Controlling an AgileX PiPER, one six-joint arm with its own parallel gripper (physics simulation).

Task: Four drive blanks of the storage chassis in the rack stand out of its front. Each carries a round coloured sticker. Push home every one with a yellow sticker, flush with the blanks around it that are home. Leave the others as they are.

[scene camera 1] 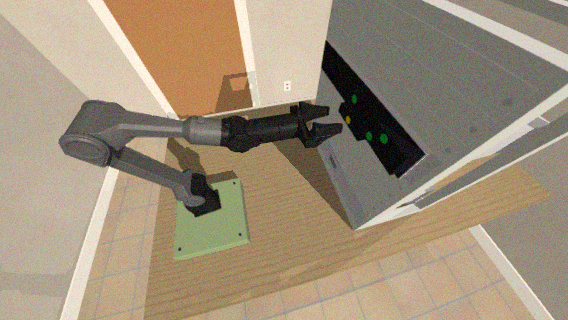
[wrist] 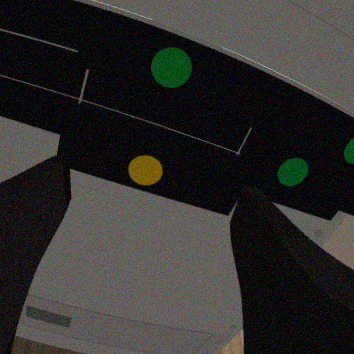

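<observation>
The storage chassis front point(scene camera 1: 331, 59) is a black strip in the grey rack point(scene camera 1: 430, 85). A blank with a yellow sticker point(scene camera 1: 348, 120) point(wrist: 145, 170) stands out of the lower row; its lower front edge shows as a step in the wrist view. One green sticker point(scene camera 1: 354, 99) point(wrist: 171, 67) is on the blank above it. Another green sticker point(scene camera 1: 369, 135) point(wrist: 293, 171) is to its right, and a third green sticker point(scene camera 1: 384, 138) point(wrist: 350, 151) is farther right, cut off in the wrist view. My gripper point(scene camera 1: 335, 119) point(wrist: 153, 191) is open and empty, its fingertips apart on either side of the yellow sticker, in front of the chassis.
The arm stands on a green base plate point(scene camera 1: 215, 235) on the wooden table top point(scene camera 1: 280, 215). A grey lower panel point(scene camera 1: 357, 185) point(wrist: 150, 250) of the rack lies below the blanks. An orange door point(scene camera 1: 170, 40) and a wall are behind.
</observation>
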